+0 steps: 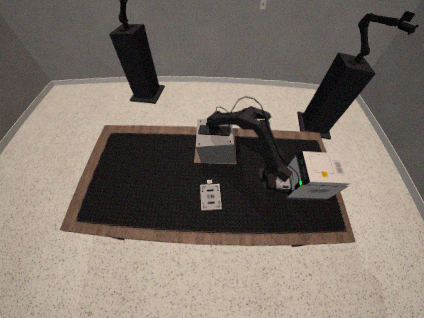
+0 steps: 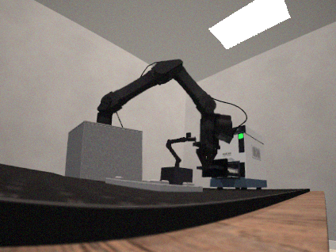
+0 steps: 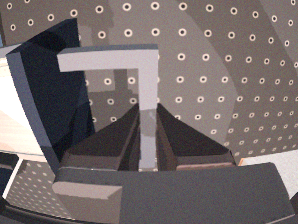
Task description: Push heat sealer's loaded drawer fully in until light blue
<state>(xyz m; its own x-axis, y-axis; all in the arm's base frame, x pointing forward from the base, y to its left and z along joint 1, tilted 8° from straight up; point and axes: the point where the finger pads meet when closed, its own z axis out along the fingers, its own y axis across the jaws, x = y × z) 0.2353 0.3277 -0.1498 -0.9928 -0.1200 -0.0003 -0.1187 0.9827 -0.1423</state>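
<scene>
Now: hand 10 mm past the sealer drawer, 110 mm to the right of it and 10 mm above it.
</scene>
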